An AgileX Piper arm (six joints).
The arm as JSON. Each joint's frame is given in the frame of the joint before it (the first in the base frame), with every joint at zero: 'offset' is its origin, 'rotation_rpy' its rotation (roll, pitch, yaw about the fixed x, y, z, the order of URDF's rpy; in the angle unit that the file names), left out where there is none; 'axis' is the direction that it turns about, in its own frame. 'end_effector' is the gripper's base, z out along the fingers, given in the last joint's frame.
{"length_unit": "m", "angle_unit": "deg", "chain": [
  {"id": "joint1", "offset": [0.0, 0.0, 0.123], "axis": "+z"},
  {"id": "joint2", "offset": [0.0, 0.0, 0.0], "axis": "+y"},
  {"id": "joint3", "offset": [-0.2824, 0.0, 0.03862], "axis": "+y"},
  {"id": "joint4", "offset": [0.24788, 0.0, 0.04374], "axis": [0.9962, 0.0, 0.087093]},
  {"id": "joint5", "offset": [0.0, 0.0, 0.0], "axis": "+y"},
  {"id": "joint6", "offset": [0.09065, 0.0, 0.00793], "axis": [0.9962, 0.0, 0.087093]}
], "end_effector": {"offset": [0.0, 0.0, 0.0], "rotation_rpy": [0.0, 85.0, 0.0]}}
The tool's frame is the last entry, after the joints.
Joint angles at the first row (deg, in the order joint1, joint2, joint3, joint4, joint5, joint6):
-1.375 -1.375 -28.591 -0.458 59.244 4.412
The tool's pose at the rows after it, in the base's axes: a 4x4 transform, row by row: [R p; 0 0 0 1], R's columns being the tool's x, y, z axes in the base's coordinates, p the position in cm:
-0.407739 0.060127 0.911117 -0.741; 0.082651 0.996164 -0.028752 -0.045; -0.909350 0.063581 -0.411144 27.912; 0 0 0 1
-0.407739 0.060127 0.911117 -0.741; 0.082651 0.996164 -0.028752 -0.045; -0.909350 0.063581 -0.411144 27.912; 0 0 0 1
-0.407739 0.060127 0.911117 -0.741; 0.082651 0.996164 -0.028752 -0.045; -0.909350 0.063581 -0.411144 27.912; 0 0 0 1
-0.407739 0.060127 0.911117 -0.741; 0.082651 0.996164 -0.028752 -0.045; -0.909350 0.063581 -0.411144 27.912; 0 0 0 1
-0.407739 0.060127 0.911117 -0.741; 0.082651 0.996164 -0.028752 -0.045; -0.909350 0.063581 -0.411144 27.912; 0 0 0 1
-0.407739 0.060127 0.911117 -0.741; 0.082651 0.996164 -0.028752 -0.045; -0.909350 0.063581 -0.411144 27.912; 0 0 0 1
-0.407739 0.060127 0.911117 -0.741; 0.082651 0.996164 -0.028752 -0.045; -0.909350 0.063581 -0.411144 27.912; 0 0 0 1
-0.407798 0.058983 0.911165 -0.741; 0.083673 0.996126 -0.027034 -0.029; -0.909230 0.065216 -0.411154 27.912; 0 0 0 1
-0.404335 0.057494 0.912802 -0.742; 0.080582 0.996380 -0.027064 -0.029; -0.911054 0.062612 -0.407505 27.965; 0 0 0 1
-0.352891 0.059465 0.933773 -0.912; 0.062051 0.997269 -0.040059 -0.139; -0.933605 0.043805 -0.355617 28.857; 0 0 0 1
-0.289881 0.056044 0.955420 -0.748; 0.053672 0.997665 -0.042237 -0.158; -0.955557 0.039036 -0.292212 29.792; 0 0 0 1
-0.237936 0.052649 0.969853 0.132; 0.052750 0.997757 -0.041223 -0.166; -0.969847 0.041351 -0.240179 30.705; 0 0 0 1
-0.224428 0.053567 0.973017 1.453; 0.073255 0.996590 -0.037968 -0.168; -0.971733 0.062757 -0.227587 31.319; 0 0 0 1
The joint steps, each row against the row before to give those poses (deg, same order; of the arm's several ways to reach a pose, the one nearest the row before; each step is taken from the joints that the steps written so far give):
0.001 0.000 0.002 -0.002 -0.002 0.001
0.000 0.000 0.000 0.000 0.000 0.000
0.000 0.000 0.000 0.000 0.000 0.000
0.000 0.000 0.000 0.000 0.000 0.000
0.000 0.000 0.000 0.000 0.000 0.000
0.000 0.000 0.000 0.000 0.000 0.000
0.000 0.000 0.000 0.000 0.000 0.000
-0.002 -0.001 -0.001 0.117 0.002 -0.002
0.001 0.002 -0.058 -0.001 -0.173 -0.171
0.002 -0.001 -1.260 -0.862 -1.948 -0.514
0.000 0.573 -0.801 -0.172 -3.610 -0.229
-0.005 2.291 -0.230 0.006 -5.155 0.110
0.005 3.552 0.000 0.167 -4.297 1.151

